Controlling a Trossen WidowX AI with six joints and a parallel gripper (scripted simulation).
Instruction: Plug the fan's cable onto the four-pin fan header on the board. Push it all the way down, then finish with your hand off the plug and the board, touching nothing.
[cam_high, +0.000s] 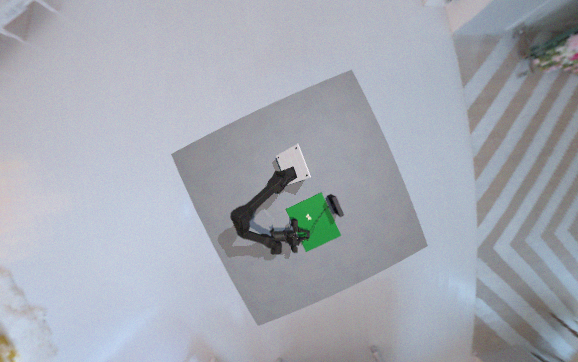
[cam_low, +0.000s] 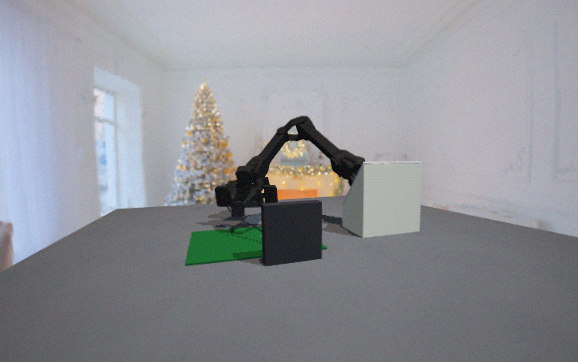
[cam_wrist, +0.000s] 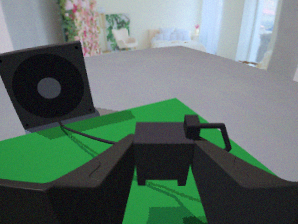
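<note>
The board lies 30 mm behind my gripper tip, 50 mm to the left of it and 100 mm below it. The rest, counted from my gripper tip: black fan plug 10 mm below; then black fan 100 mm behind, 200 mm to the left, 20 mm below; then white four-pin fan header 80 mm behind, 40 mm to the left, 80 mm below.
</note>
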